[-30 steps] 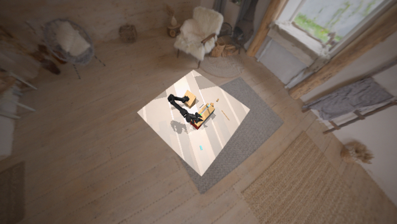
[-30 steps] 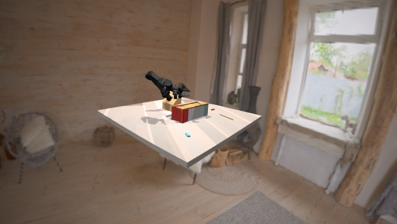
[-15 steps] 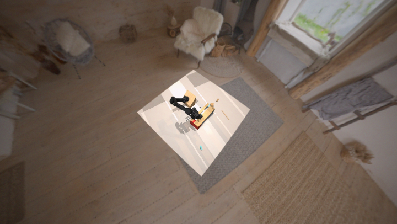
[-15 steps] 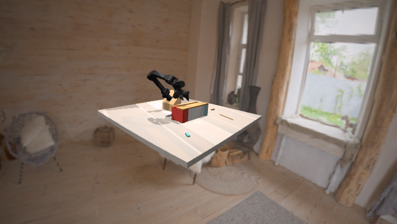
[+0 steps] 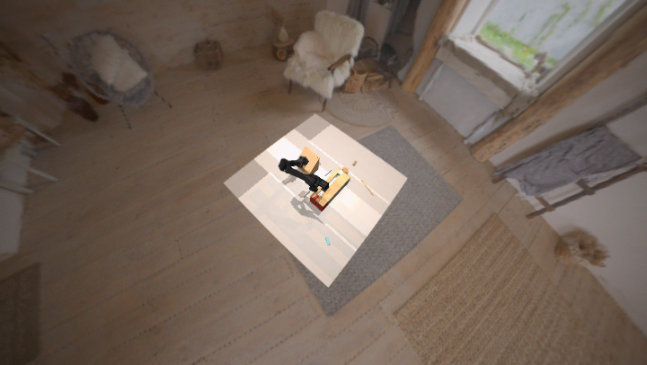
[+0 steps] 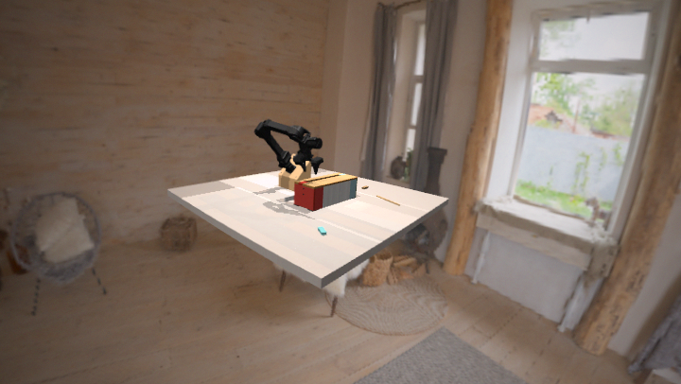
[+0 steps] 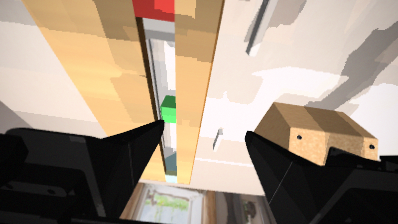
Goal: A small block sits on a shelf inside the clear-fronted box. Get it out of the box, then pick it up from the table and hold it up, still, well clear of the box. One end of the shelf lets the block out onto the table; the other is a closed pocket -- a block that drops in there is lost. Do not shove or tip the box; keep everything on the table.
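Now: gripper tip 4 cm short of the green block, 5 cm to the right of it and 7 cm above it. The rest, counted from my gripper tip: thin wooden stick: 26 cm ahead, 40 cm to the left, 15 cm below; box: 3 cm ahead, 7 cm to the left, 10 cm below; cyan rubber piece: 39 cm ahead, 23 cm to the right, 15 cm below.
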